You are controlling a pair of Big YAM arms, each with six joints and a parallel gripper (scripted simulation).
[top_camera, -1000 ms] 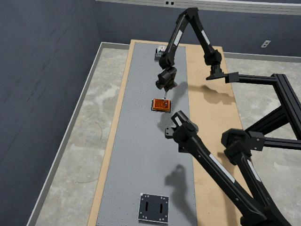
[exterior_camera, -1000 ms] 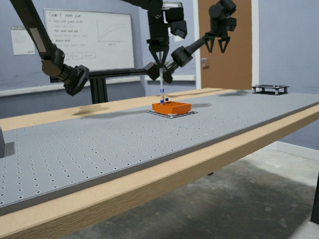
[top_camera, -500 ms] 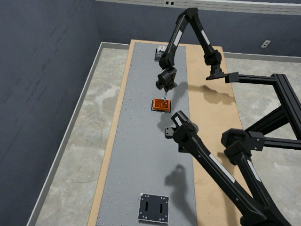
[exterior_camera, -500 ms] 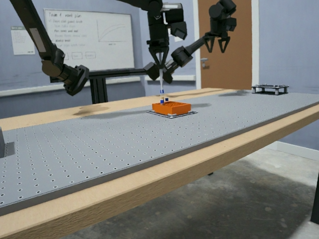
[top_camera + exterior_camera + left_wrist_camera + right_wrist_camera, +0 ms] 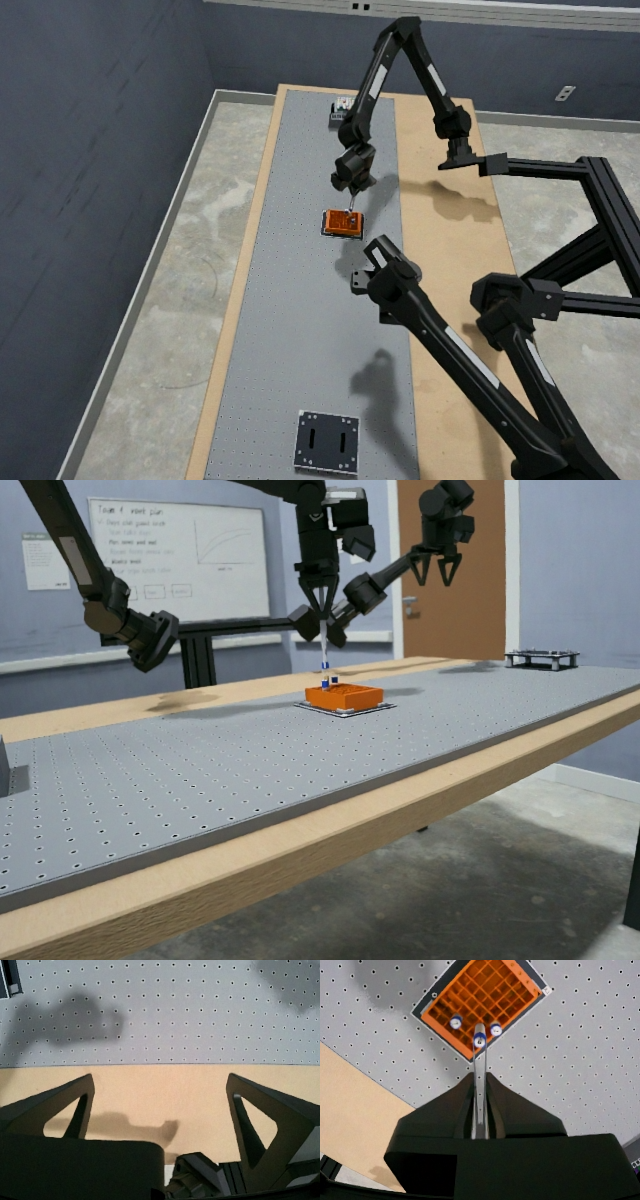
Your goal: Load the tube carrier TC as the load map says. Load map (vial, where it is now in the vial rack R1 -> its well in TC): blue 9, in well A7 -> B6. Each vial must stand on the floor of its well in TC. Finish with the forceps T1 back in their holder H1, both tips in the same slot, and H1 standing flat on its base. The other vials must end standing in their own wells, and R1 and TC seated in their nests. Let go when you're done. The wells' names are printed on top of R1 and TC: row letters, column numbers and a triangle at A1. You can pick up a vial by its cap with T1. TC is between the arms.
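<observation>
My right hand is 15 cm above the orange tube carrier, 2 cm to the right of it and 2 cm short of it. Also, from my right hand: grey holder H1: 54 cm to the right, 16 cm below, 1 cm ahead.
</observation>
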